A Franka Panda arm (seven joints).
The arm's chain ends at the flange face. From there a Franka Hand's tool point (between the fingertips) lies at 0.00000 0.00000 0.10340 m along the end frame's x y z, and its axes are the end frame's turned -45 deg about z.
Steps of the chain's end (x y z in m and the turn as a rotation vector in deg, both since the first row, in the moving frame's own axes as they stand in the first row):
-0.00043, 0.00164, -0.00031, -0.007, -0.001, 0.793
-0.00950, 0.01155, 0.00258, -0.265, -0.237, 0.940
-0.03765, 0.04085, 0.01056, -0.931, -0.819, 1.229
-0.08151, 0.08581, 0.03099, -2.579, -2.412, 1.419
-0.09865, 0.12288, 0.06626, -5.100, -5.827, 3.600
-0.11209, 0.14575, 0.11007, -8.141, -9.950, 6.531
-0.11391, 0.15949, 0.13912, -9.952, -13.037, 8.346
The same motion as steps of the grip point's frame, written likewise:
-0.00147, 0.00086, -0.00031, -0.004, -0.006, 0.793
-0.01553, 0.00148, 0.00258, -0.020, -0.355, 0.940
-0.05774, 0.00238, 0.01054, -0.079, -1.237, 1.229
-0.12468, 0.00317, 0.03079, -0.118, -3.529, 1.419
-0.17051, 0.01577, 0.06532, 0.514, -7.727, 3.600
-0.20503, 0.02021, 0.10748, 1.279, -12.792, 6.531
-0.22187, 0.02624, 0.13492, 2.181, -16.256, 8.346

